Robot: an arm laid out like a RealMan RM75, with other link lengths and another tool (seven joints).
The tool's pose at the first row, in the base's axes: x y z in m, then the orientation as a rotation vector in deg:
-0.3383 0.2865 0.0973 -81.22 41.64 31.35
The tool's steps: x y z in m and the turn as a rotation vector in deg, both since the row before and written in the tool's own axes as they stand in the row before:
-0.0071 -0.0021 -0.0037 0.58 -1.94 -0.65
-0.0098 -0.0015 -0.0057 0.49 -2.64 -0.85
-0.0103 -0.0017 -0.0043 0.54 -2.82 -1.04
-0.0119 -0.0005 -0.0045 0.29 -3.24 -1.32
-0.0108 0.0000 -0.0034 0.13 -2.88 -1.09
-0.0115 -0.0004 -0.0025 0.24 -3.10 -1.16
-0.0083 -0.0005 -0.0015 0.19 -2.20 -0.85
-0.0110 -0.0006 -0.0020 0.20 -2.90 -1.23
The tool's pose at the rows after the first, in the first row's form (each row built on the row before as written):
-0.3420 0.2832 0.1039 -80.16 39.72 31.90
-0.3483 0.2779 0.1118 -78.97 37.08 32.77
-0.3547 0.2735 0.1200 -77.69 34.17 33.57
-0.3631 0.2685 0.1281 -76.52 30.68 34.48
-0.3711 0.2641 0.1348 -75.55 27.61 35.37
-0.3794 0.2600 0.1421 -74.37 24.35 36.28
-0.3853 0.2569 0.1473 -73.50 22.03 36.88
-0.3932 0.2524 0.1538 -72.38 18.89 37.57

